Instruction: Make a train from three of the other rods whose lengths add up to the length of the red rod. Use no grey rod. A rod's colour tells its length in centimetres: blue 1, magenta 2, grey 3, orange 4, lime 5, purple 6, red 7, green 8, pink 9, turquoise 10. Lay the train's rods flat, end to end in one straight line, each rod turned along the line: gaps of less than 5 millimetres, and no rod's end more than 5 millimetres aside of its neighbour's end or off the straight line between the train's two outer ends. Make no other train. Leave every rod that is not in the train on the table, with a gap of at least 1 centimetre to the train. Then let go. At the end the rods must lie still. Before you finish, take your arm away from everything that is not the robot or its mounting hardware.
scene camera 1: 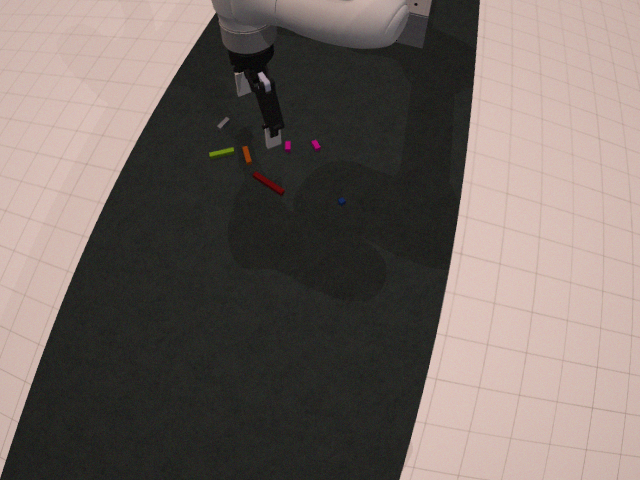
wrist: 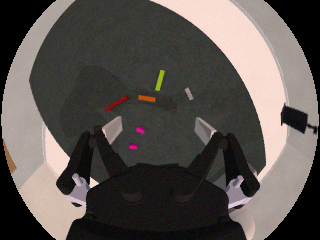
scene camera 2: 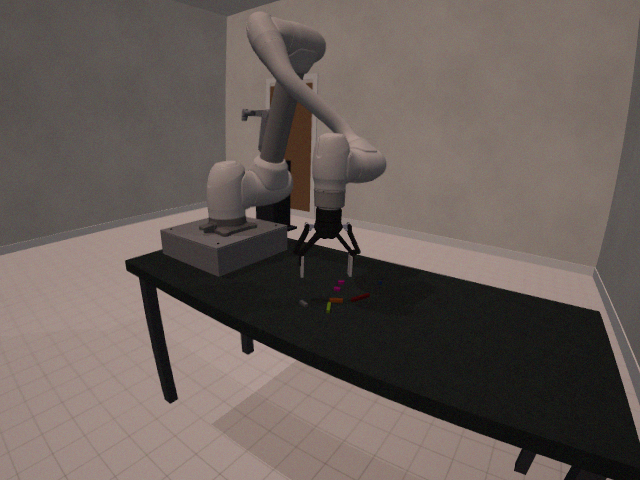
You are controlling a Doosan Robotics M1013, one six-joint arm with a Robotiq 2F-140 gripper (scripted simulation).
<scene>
I see my gripper (scene camera 2: 325,275).
My gripper shows as well in the wrist view (wrist: 158,124).
</scene>
